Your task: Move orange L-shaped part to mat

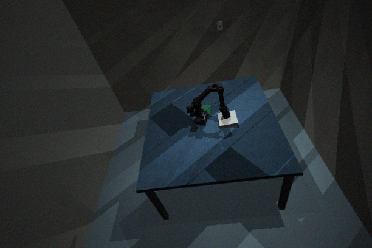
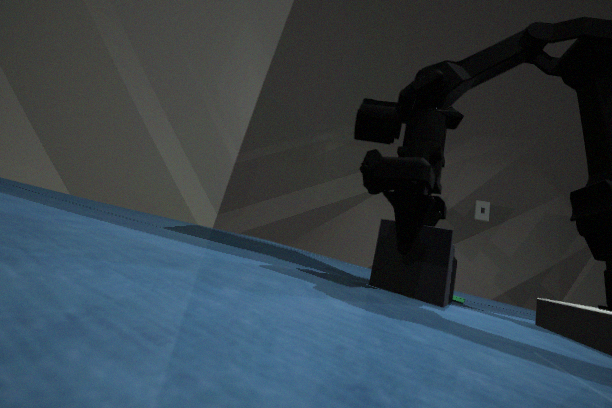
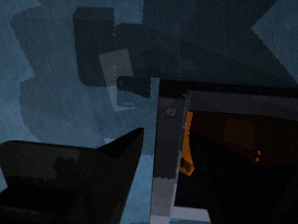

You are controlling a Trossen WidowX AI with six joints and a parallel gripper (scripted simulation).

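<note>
Now: gripper tip 40 mm to the left of the orange L-shaped part, 30 mm past it and 10 mm above it. Round my gripper tip: green mat: 200 mm to the right, 100 mm behind, 60 mm below.
</note>
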